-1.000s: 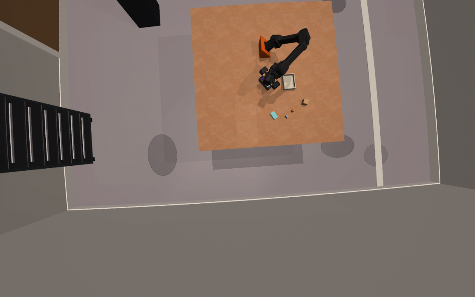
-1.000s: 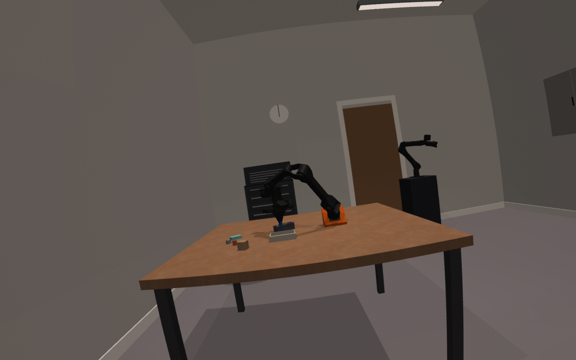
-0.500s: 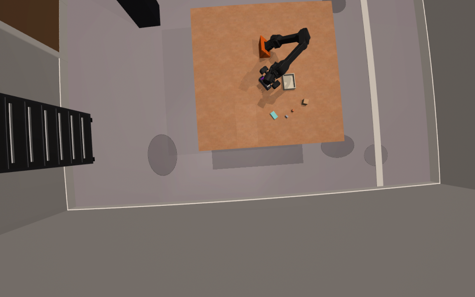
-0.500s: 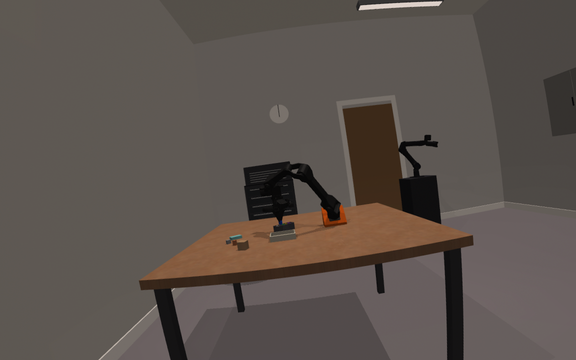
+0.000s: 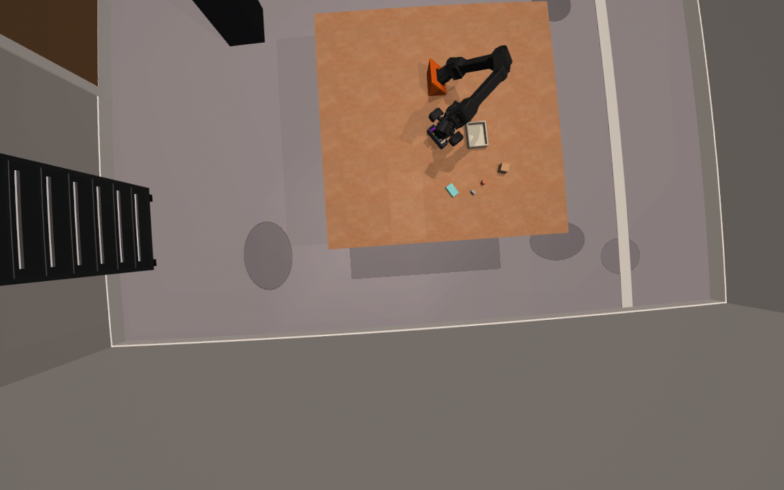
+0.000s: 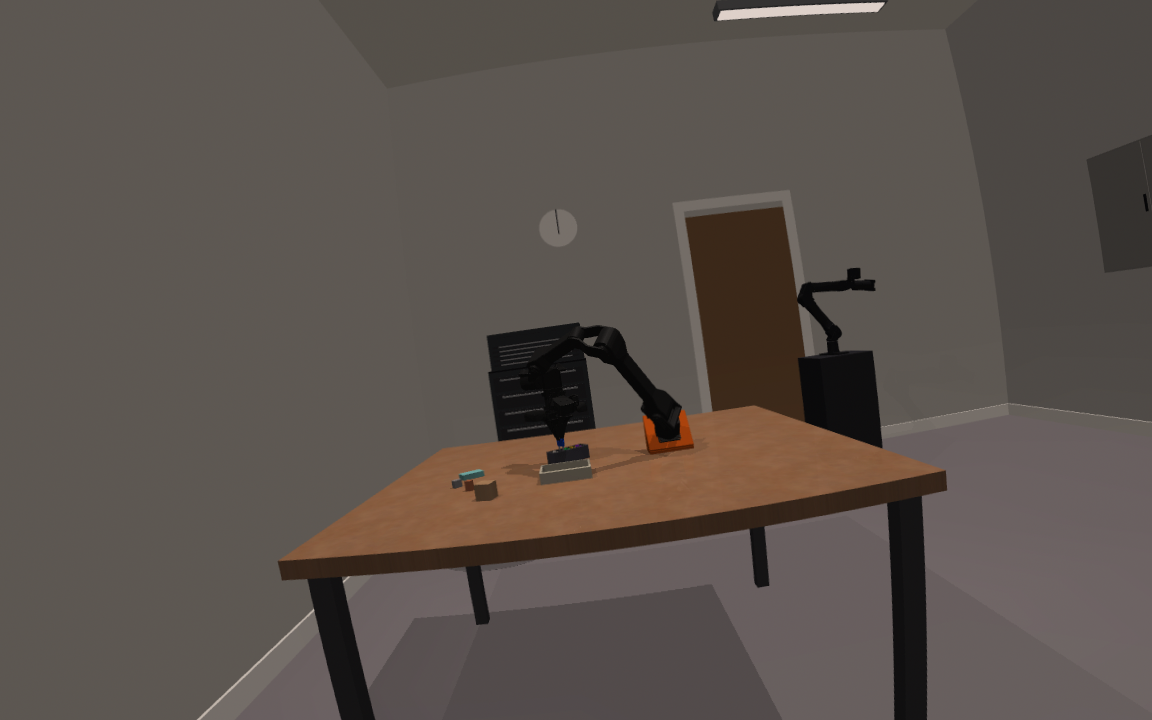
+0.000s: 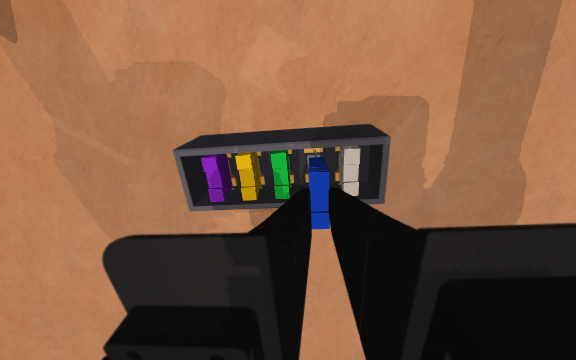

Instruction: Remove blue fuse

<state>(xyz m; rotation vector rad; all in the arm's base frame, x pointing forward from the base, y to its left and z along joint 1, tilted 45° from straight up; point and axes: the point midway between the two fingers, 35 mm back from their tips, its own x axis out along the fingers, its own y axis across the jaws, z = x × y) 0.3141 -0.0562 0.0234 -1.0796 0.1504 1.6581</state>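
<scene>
Now: the white fuse 2 cm ahead of my gripper tip, 1 cm to the left of it and 4 cm below it. Also, from my gripper tip: green fuse 2 cm behind, 1 cm to the right, 4 cm below; then blue fuse 1 cm below; then yellow fuse 3 cm behind, 2 cm to the right, 4 cm below.
</scene>
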